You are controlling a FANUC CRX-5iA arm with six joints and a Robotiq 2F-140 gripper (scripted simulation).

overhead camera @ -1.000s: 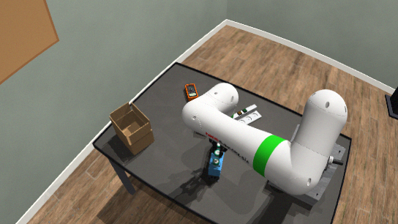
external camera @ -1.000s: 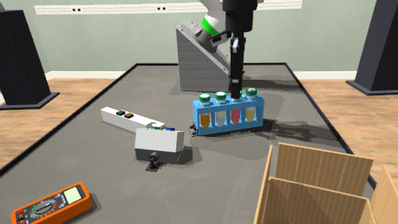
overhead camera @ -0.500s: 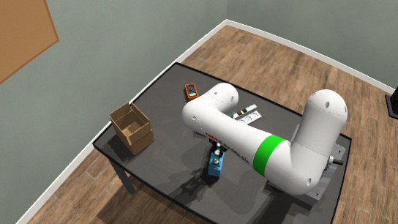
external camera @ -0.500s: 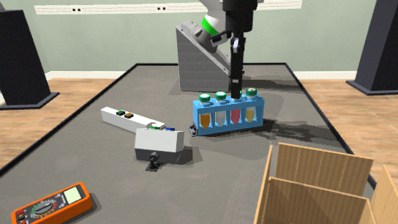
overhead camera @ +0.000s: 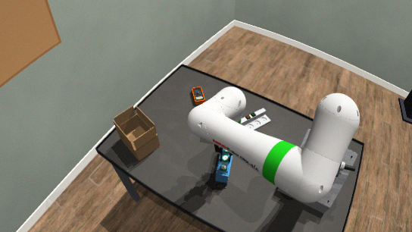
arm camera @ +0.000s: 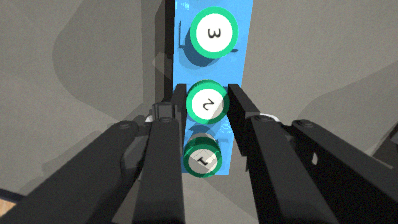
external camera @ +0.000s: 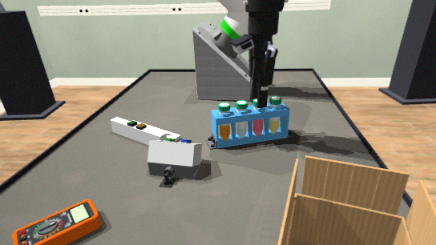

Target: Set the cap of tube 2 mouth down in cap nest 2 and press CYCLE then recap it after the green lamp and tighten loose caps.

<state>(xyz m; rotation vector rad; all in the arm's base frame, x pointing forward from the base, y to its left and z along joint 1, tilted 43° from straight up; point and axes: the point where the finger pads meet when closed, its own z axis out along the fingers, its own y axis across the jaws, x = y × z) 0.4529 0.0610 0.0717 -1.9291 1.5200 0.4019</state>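
Right now my hand is 3 cm above the cap 2. From my hand the other things lie so: cap 1 (1 cm behind, 5 cm to the left, 3 cm below); cap 4 (2 cm ahead, 10 cm to the right, 3 cm below); cap 3 (1 cm ahead, 5 cm to the right, 3 cm below).
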